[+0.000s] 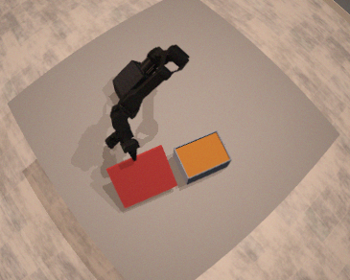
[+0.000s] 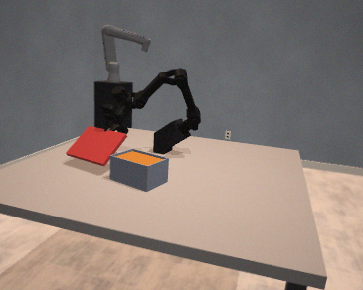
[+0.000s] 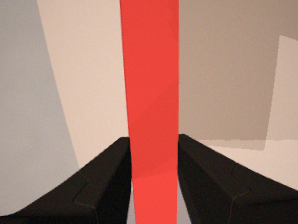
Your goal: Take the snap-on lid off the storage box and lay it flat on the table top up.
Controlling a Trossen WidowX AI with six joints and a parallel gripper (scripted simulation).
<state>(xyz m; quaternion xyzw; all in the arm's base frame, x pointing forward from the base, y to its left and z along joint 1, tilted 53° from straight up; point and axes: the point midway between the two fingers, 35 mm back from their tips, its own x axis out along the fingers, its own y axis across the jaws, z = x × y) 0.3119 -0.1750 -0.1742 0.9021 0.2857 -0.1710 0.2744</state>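
Right now my hand is 90 mm short of the red lid, 10 mm to the left of it and 70 mm above it. Also, from my hand: storage box (140 mm ahead, 250 mm to the left, 120 mm below).
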